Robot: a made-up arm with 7 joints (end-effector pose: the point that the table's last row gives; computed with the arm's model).
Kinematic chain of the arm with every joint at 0, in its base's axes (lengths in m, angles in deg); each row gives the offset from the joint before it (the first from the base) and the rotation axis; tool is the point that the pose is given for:
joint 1: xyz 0 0 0.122 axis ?
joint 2: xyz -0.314 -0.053 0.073 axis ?
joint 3: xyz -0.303 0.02 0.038 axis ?
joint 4: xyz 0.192 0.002 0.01 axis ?
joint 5: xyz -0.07 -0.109 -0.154 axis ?
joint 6: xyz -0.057 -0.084 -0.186 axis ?
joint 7: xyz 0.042 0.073 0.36 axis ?
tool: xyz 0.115 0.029 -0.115
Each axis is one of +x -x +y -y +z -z.
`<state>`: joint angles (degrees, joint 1 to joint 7).
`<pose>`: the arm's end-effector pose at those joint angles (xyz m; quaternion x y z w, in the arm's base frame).
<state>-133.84 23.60 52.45 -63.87 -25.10 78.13 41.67</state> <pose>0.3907 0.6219 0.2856 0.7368 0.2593 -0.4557 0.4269</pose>
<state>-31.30 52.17 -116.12 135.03 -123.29 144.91 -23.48</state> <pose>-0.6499 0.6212 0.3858 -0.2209 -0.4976 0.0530 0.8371</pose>
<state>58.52 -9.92 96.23 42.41 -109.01 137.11 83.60</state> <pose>-0.2102 -0.8108 -0.0020 0.0892 -0.0191 0.9726 0.2140</pose>
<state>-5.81 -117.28 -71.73 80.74 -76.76 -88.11 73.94</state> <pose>-0.7461 -0.2007 0.0552 0.3737 -0.4848 0.7007 0.3666</pose>
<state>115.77 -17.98 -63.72 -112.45 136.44 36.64 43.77</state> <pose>0.0727 -0.3980 0.3626 -0.3208 0.6394 -0.1087 0.6903</pose>
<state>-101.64 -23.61 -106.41 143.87 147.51 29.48 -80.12</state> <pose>0.1493 0.8034 0.5328 -0.5398 -0.4410 -0.6991 0.1594</pose>
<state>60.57 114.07 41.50 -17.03 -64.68 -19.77 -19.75</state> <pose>-0.4598 -0.3769 -0.0533 0.1822 0.8392 0.3311 0.3911</pose>
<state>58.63 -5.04 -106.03 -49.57 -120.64 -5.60 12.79</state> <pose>-0.3320 -0.2751 0.1479 -0.8606 -0.1004 0.2543 0.4296</pose>
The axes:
joint 1: +z
joint 2: +x
joint 3: -z
joint 4: +x
joint 5: -y
joint 6: +z
joint 7: +y

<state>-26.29 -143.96 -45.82 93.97 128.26 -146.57 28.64</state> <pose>-0.8164 -0.1009 0.2290 0.5040 -0.4995 -0.5450 0.4466</pose>
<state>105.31 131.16 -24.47 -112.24 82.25 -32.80 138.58</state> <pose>0.2170 -0.5663 -0.0622 0.0672 0.4816 0.7615 0.4286</pose>
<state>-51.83 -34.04 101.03 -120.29 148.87 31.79 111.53</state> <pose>-0.5353 0.6963 0.5945 0.5799 -0.7770 0.2402 0.0479</pose>
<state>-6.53 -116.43 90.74 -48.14 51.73 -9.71 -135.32</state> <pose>-0.6324 0.0895 -0.0209 0.5269 0.0501 -0.7261 0.4388</pose>
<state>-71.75 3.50 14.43 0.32 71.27 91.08 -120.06</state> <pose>-0.3395 0.8140 0.0415 -0.2735 -0.7276 0.5064 0.3733</pose>
